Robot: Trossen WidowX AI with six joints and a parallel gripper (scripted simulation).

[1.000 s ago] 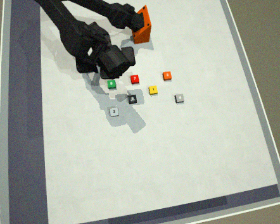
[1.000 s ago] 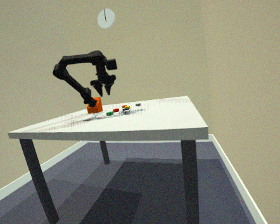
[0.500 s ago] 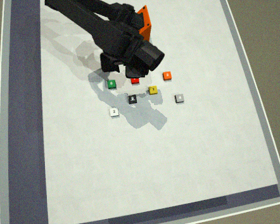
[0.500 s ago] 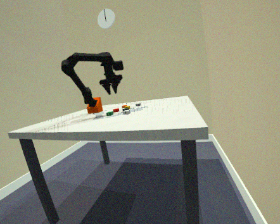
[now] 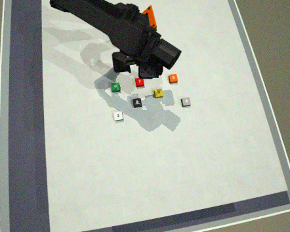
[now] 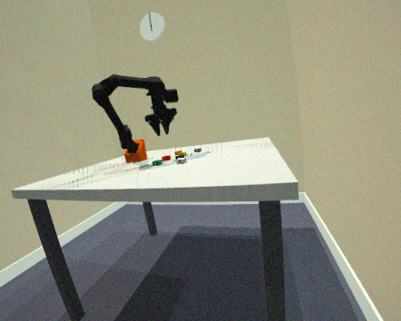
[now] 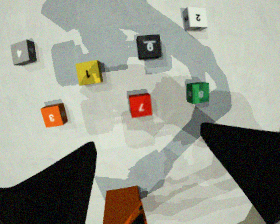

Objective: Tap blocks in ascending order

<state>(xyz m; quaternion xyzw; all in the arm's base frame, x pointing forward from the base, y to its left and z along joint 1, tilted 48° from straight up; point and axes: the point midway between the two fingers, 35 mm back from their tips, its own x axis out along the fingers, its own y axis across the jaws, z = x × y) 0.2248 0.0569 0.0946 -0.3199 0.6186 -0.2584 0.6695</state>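
Right now the yellow block is 50 mm ahead of my gripper tip, 60 mm to the left of it and 120 mm below it. Round my gripper tip: red block: 10 mm to the right, 120 mm below; then green block: 10 mm ahead, 110 mm to the right, 120 mm below; then black block: 90 mm ahead, 30 mm to the right, 120 mm below.
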